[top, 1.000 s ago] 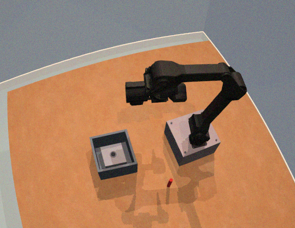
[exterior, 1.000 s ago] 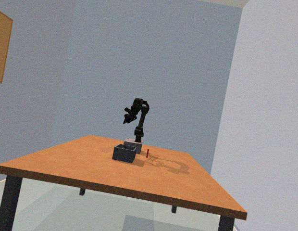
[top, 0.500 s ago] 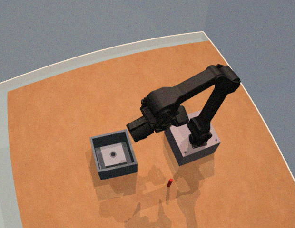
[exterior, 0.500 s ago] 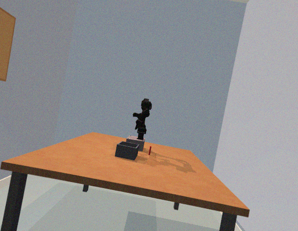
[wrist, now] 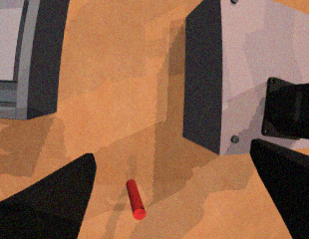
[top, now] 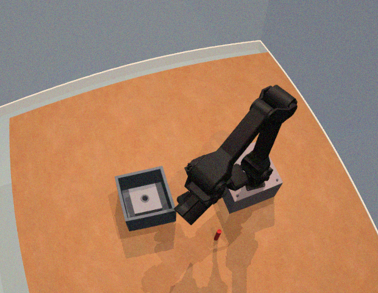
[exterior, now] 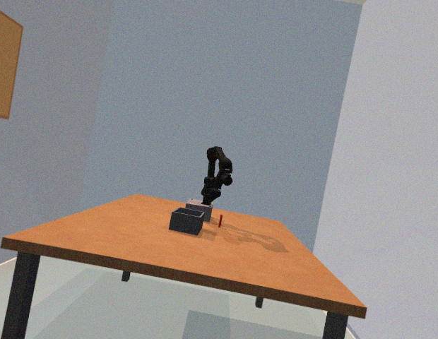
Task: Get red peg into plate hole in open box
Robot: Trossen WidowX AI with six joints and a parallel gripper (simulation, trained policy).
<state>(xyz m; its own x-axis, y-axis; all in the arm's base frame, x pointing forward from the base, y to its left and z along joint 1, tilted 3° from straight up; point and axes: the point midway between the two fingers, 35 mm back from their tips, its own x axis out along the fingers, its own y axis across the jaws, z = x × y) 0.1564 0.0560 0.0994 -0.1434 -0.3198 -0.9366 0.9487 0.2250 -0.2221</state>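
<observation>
My gripper tip is now 10 mm past the red peg, 90 mm to the right of it and 120 mm above it. From my gripper tip the other things lie so: grey box 190 mm ahead, 70 mm to the right, 140 mm below; then light plate 190 mm ahead, 70 mm to the right, 120 mm below.
</observation>
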